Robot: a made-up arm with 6 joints.
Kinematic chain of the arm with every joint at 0, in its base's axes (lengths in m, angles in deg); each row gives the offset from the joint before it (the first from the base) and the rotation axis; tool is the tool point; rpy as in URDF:
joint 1: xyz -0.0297 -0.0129 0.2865 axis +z
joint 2: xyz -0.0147 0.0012 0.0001 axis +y
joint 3: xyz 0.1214 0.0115 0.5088 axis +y
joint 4: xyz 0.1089 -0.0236 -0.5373 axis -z
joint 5: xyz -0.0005 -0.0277 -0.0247 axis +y
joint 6: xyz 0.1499 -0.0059 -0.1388 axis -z
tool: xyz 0.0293 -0.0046 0.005 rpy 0 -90 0
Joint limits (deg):
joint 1: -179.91..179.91
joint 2: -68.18..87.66
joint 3: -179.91..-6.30
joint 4: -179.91..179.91
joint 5: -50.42..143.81
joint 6: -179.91..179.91
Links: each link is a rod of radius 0.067 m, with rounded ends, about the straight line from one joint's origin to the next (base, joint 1, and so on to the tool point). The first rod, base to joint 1, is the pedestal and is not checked.
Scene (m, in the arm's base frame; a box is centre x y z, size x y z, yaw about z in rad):
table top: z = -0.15
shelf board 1: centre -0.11 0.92 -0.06 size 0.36 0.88 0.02 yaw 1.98
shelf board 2: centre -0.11 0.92 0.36 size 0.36 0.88 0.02 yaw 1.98
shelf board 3: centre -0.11 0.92 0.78 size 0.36 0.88 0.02 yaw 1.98
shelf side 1: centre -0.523 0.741 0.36 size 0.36 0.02 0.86 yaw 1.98
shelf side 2: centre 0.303 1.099 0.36 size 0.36 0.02 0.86 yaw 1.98
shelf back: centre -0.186 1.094 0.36 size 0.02 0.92 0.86 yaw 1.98
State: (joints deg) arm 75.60 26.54 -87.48 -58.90 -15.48 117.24
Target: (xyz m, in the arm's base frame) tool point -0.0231 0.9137 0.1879
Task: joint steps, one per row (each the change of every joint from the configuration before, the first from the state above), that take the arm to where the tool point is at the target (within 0.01 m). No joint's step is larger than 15 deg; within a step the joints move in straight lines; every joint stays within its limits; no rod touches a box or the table.
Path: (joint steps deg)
1: -6.96 -9.60 13.19 -2.37 -3.85 0.71
2: -6.96 -9.61 13.19 -2.38 -3.85 0.70
3: -6.96 -9.60 13.19 -2.37 -3.85 0.71
4: 4.73 8.86 9.05 -1.98 1.59 0.40
5: 4.73 8.87 9.05 -1.99 1.59 0.41
6: 6.18 6.89 -12.47 2.09 2.38 -0.71
7: 6.17 6.89 -12.48 2.10 2.39 -0.71
8: 6.17 6.90 -12.48 2.09 2.39 -0.70

